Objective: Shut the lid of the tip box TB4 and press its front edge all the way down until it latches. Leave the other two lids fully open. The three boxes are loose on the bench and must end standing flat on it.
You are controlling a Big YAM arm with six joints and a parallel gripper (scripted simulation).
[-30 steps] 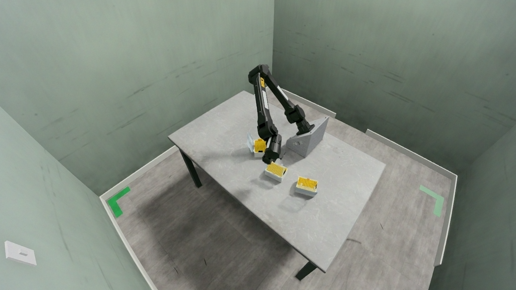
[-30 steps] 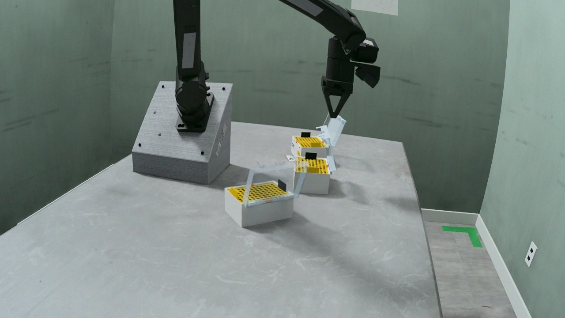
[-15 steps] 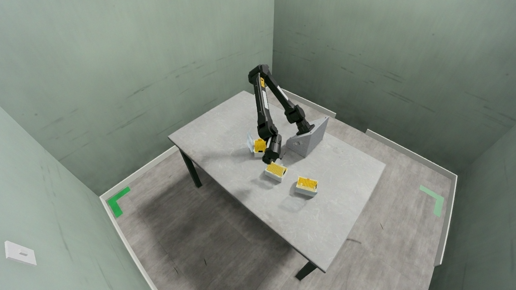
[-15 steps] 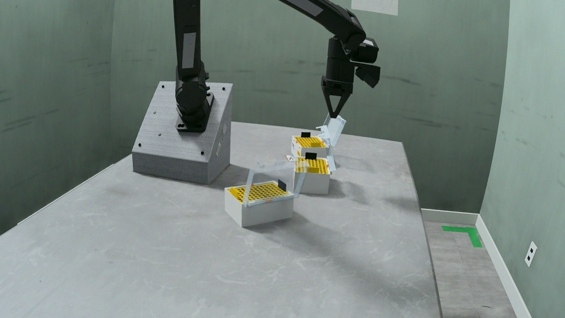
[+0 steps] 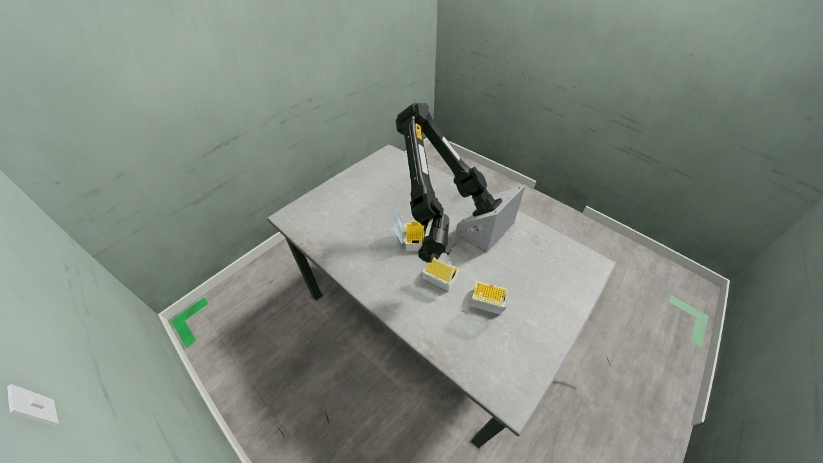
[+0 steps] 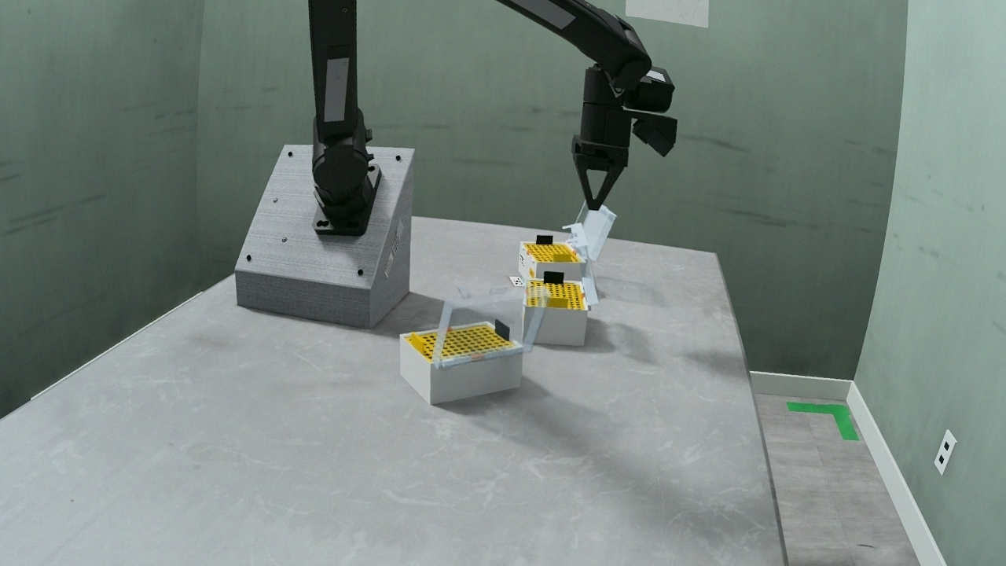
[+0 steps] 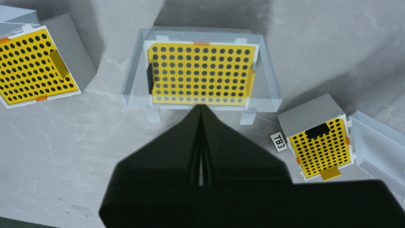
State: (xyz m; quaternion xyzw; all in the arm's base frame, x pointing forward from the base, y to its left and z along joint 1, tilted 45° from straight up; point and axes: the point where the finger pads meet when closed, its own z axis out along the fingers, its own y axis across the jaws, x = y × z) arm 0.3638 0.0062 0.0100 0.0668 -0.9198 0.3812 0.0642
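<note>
Now: hand 40 mm past the tip box, 10 mm to the left of it and 120 mm above it. Round my hand: tag 170 mm behind, 170 mm to the right, 190 mm below.
</note>
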